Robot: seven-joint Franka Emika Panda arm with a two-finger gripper.
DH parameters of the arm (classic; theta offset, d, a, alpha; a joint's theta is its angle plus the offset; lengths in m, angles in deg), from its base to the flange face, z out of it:
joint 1: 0 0.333 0 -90
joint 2: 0 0 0 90
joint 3: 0 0.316 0.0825 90
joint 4: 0 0 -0.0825 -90
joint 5: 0 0.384 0 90
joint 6: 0 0 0.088 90
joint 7: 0 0.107 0 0
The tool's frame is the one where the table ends.
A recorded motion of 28 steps. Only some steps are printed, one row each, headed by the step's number.
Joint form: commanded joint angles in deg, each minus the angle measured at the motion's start. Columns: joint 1, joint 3, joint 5, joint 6, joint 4, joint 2, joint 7.
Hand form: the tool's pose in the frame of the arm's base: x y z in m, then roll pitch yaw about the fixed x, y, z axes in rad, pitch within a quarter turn. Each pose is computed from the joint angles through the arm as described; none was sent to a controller.
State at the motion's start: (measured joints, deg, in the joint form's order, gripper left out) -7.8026 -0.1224 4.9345 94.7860 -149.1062 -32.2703 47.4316
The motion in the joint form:
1: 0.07 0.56 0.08 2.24 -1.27 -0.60 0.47
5: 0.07 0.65 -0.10 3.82 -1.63 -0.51 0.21
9: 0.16 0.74 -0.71 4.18 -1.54 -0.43 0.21
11: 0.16 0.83 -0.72 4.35 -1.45 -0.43 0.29
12: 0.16 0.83 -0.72 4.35 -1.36 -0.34 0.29
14: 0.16 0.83 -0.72 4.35 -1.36 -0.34 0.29
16: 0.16 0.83 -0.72 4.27 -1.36 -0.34 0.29
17: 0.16 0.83 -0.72 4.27 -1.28 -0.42 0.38
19: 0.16 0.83 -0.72 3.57 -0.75 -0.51 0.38
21: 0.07 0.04 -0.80 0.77 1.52 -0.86 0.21
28: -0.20 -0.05 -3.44 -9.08 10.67 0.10 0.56
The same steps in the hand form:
1: 0.3201 -0.0327 0.4083 2.9197 0.2935 -1.0247
5: 0.3223 -0.0330 0.4063 2.9338 0.2784 -1.0157
9: 0.3235 -0.0332 0.4068 2.9321 0.2663 -1.0086
11: 0.3243 -0.0328 0.4076 2.9346 0.2623 -1.0080
12: 0.3248 -0.0329 0.4077 2.9346 0.2623 -1.0080
14: 0.3248 -0.0329 0.4077 2.9346 0.2623 -1.0080
16: 0.3246 -0.0328 0.4077 2.9335 0.2632 -1.0082
17: 0.3248 -0.0328 0.4087 2.9354 0.2611 -1.0092
19: 0.3253 -0.0328 0.4126 2.9345 0.2623 -1.0087
21: 0.3267 -0.0377 0.4293 2.9380 0.2708 -1.0143
28: 0.3351 -0.0452 0.4850 2.8875 0.2576 -1.0154

